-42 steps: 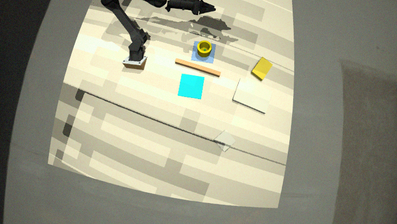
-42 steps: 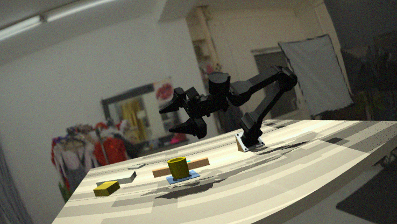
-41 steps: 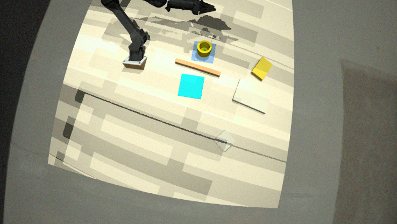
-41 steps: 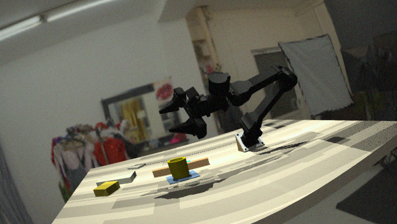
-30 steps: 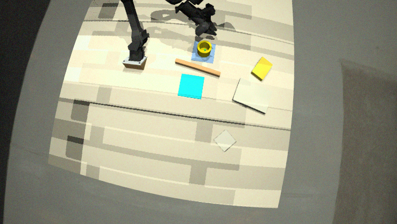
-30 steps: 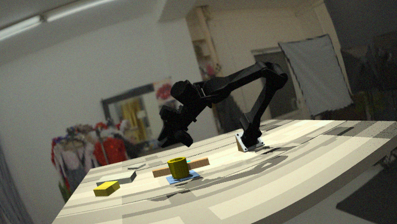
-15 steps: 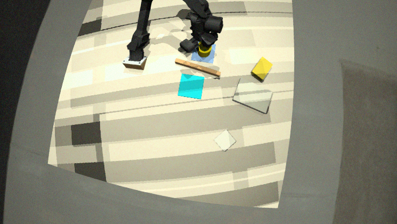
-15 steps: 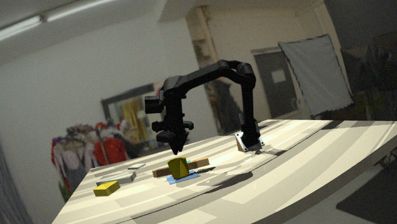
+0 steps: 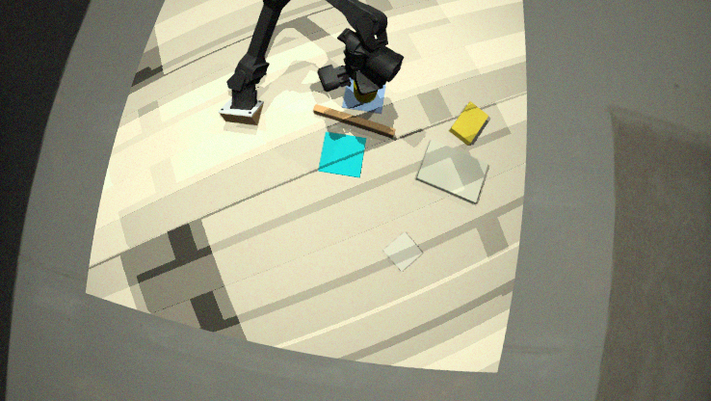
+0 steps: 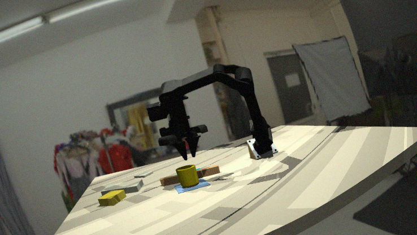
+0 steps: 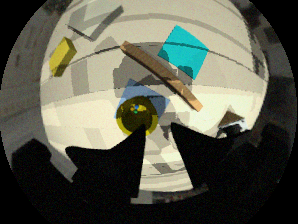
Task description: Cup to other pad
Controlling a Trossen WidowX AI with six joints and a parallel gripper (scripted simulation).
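Now: the cup 2 cm ahead of my gripper tip, 1 cm to the left of it and 6 cm below it. Round my gripper tip: blue pad (3 cm ahead, 2 cm to the left, 10 cm below); then wooden bar (1 cm ahead, 8 cm to the right, 9 cm below); then teal pad (1 cm behind, 18 cm to the right, 10 cm below).
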